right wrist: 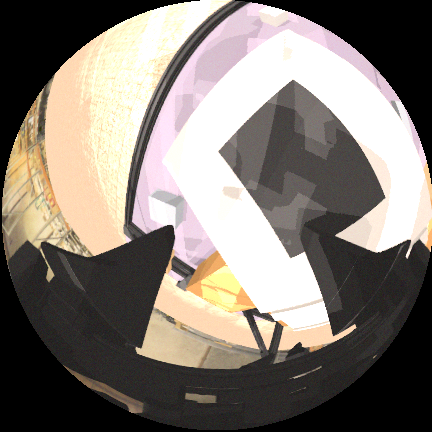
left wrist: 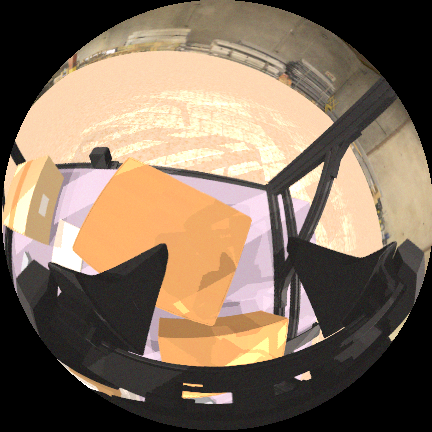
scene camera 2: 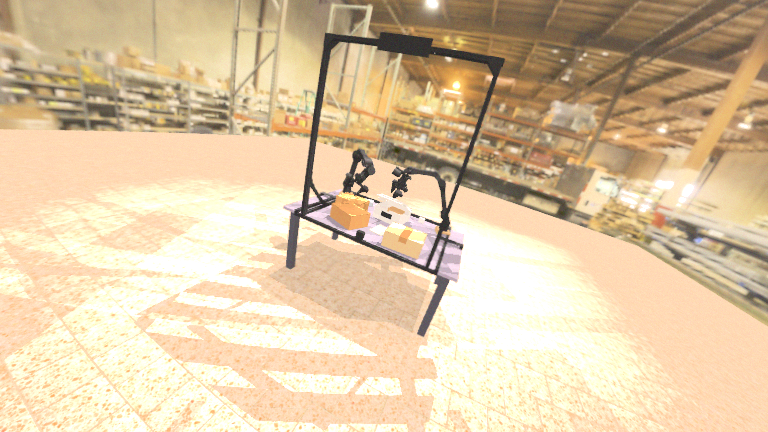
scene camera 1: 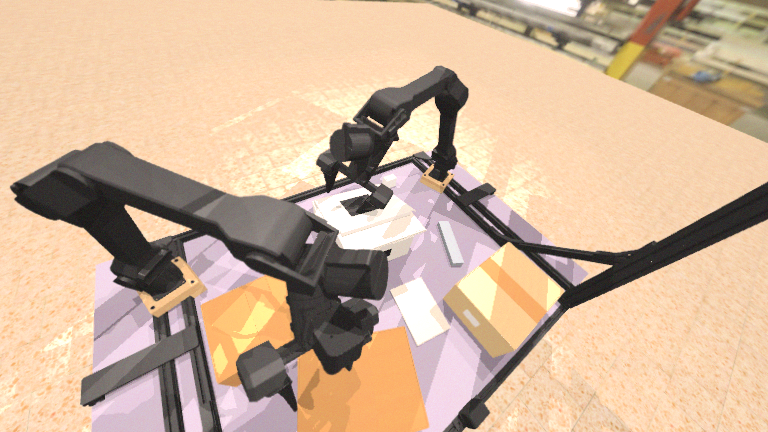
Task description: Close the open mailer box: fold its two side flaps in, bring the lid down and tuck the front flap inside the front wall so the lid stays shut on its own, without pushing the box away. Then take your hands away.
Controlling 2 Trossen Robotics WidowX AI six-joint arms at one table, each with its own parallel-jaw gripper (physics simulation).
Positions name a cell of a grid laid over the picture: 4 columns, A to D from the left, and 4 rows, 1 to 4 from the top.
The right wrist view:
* my right gripper: C3
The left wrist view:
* my left gripper: C3
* tan box: A2, on the table
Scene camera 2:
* tan box: C3
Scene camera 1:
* my left gripper: B4
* my right gripper: B2
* tan box: C3
